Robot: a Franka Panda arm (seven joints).
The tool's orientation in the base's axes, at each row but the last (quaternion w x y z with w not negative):
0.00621, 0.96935, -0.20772, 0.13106
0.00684, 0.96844, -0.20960, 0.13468
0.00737, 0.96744, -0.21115, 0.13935
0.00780, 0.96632, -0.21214, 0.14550
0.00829, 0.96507, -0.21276, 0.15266
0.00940, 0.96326, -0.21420, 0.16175
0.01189, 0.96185, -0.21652, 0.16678
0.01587, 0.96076, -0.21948, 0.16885
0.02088, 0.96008, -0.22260, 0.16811
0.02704, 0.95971, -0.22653, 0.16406
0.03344, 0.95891, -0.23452, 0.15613
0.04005, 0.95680, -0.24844, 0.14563
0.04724, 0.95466, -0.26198, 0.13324
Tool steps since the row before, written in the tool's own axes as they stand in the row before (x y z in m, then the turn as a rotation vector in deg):
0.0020, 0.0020, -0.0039, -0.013, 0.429, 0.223
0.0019, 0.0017, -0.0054, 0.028, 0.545, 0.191
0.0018, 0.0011, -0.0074, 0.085, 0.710, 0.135
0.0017, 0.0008, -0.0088, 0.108, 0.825, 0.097
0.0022, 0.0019, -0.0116, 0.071, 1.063, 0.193
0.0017, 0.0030, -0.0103, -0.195, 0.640, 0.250
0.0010, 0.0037, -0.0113, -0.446, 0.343, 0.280
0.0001, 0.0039, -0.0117, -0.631, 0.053, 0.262
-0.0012, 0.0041, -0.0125, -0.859, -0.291, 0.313
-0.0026, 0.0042, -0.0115, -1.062, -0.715, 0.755
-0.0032, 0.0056, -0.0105, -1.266, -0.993, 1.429
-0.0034, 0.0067, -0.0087, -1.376, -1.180, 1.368
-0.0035, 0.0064, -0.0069, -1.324, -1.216, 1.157
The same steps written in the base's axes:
0.0000, -0.0024, 0.0042, -0.129, -0.402, -0.237
-0.0004, -0.0019, 0.0056, -0.148, -0.522, -0.200
-0.0009, -0.0012, 0.0076, -0.181, -0.691, -0.138
-0.0013, -0.0007, 0.0089, -0.219, -0.802, -0.101
-0.0023, -0.0017, 0.0116, -0.322, -1.011, -0.215
-0.0030, -0.0025, 0.0101, -0.356, -0.523, -0.331
-0.0043, -0.0027, 0.0108, -0.435, -0.153, -0.427
-0.0053, -0.0023, 0.0109, -0.474, 0.187, -0.458
-0.0067, -0.0017, 0.0112, -0.501, 0.587, -0.570
-0.0075, -0.0012, 0.0099, -0.350, 0.998, -1.045
-0.0082, -0.0021, 0.0089, -0.203, 1.241, -1.746
-0.0084, -0.0030, 0.0073, -0.219, 1.465, -1.721
-0.0078, -0.0027, 0.0058, -0.206, 1.504, -1.505

